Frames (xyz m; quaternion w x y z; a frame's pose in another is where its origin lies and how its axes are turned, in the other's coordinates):
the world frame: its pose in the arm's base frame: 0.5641 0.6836 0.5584 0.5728 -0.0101 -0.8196 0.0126
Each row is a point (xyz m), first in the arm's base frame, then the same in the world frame.
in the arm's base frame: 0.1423 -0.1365 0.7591
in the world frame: 0.3079 -0.8270 0.3346
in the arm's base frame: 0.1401 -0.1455 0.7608
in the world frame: 0.3100 -0.8361 0.3362
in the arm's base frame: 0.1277 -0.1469 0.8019
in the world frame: 0.3528 -0.8388 0.3337
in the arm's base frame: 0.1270 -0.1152 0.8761
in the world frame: 0.4237 -0.8095 0.3086
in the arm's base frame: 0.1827 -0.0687 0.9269
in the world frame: 0.4536 -0.7646 0.2384
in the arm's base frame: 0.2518 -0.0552 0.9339
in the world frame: 0.4369 -0.7512 0.1710
